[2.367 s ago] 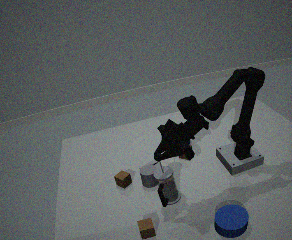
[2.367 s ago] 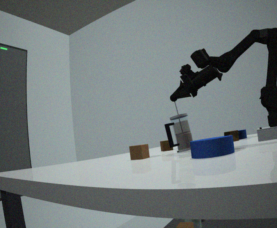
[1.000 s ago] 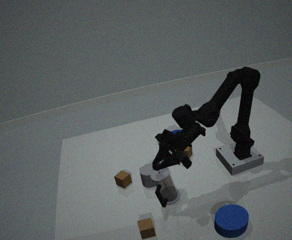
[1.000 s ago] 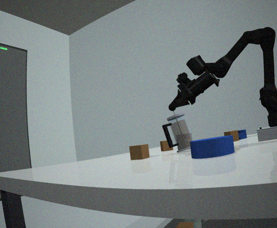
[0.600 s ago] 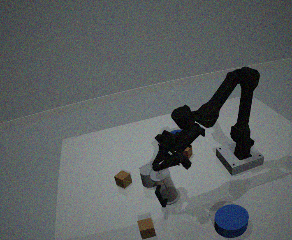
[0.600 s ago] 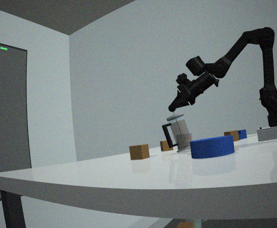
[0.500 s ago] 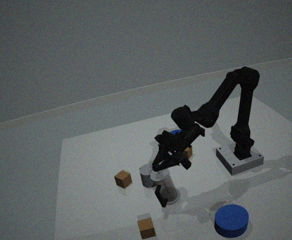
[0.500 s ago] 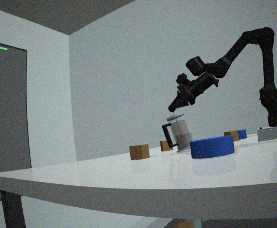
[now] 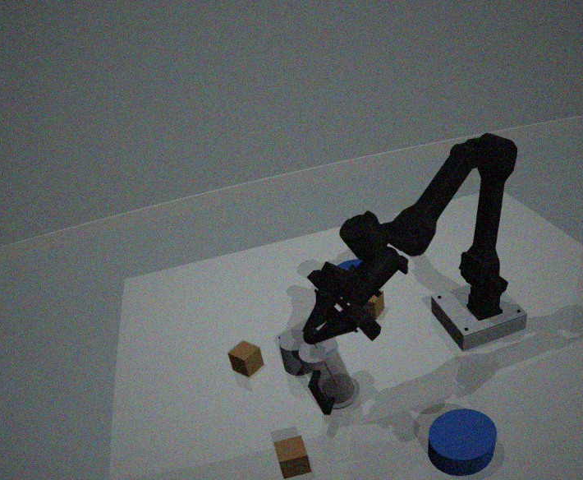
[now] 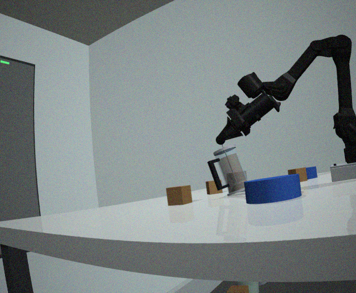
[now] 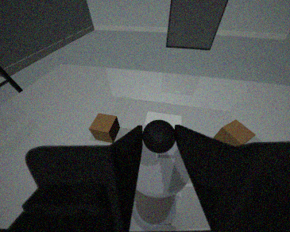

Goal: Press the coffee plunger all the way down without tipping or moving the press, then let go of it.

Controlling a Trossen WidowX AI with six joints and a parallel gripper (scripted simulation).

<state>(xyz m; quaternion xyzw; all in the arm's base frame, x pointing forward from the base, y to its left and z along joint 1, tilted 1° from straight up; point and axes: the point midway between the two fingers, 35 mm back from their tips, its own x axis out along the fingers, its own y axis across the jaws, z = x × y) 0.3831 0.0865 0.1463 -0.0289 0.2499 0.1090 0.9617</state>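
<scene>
The glass coffee press lies 20 mm behind my gripper tip, 10 mm to the left of it and 90 mm below it.
</scene>
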